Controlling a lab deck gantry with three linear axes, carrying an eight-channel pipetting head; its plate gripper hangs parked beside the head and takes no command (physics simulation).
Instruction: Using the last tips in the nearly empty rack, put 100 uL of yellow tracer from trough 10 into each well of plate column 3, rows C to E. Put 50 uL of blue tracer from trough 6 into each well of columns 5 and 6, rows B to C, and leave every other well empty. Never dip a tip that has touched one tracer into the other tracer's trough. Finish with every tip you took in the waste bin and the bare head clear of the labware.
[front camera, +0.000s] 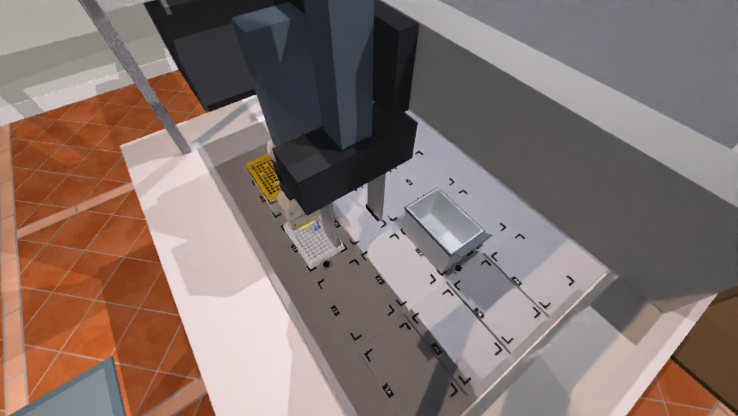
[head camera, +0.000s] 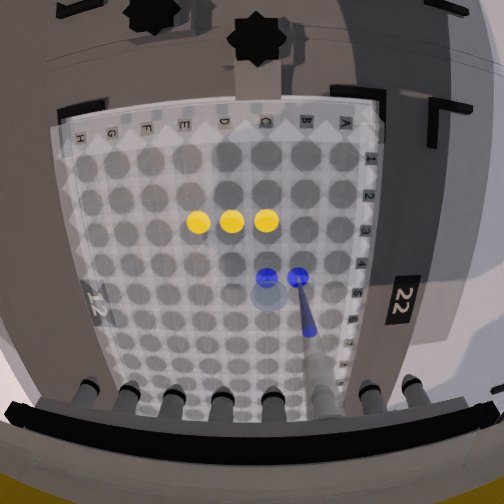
A pipette tip (head camera: 323, 400): 6 cm from the lens.
